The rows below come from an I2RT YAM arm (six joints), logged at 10 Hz.
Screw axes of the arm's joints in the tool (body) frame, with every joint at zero. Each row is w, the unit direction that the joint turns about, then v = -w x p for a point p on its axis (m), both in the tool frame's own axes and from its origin. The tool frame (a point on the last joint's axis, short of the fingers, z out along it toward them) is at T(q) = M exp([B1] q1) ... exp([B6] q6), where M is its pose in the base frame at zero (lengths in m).
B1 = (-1, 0, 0, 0, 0.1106, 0)
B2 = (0, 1, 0, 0.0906, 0, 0.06)
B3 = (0, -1, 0, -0.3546, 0, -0.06)
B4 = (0, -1, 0, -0.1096, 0, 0)
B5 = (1, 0, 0, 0, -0.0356, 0)
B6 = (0, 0, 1, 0, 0, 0)
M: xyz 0.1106 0 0.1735 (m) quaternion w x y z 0.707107 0 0.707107 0
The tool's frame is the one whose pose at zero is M.
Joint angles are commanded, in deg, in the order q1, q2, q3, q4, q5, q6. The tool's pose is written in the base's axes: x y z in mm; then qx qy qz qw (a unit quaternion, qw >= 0). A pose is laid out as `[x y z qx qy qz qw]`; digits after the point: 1 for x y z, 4 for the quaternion.
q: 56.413 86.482 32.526 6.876 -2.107 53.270
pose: [148.9 226.6 134.0 -0.0322 0.9300 0.3089 0.1966]
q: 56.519 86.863 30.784 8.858 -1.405 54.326
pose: [146.3 222.8 126.8 -0.0223 0.9308 0.3067 0.1976]
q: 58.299 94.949 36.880 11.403 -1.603 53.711
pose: [156.0 254.5 120.6 -0.0424 0.9283 0.3133 0.1956]
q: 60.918 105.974 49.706 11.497 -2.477 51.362
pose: [171.9 312.2 119.7 -0.0852 0.9190 0.3304 0.1976]
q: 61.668 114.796 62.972 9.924 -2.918 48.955
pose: [193.4 362.5 124.5 -0.1114 0.9061 0.3482 0.2127]
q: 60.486 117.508 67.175 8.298 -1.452 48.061
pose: [209.0 371.1 124.0 -0.1040 0.9077 0.3367 0.2279]
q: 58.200 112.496 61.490 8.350 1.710 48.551
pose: [212.9 341.4 130.5 -0.0710 0.9130 0.3140 0.2505]
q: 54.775 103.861 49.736 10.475 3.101 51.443
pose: [206.2 288.6 130.8 -0.0161 0.9189 0.2997 0.2560]
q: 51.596 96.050 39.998 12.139 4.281 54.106
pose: [196.7 243.9 130.4 0.0348 0.9190 0.2910 0.2636]
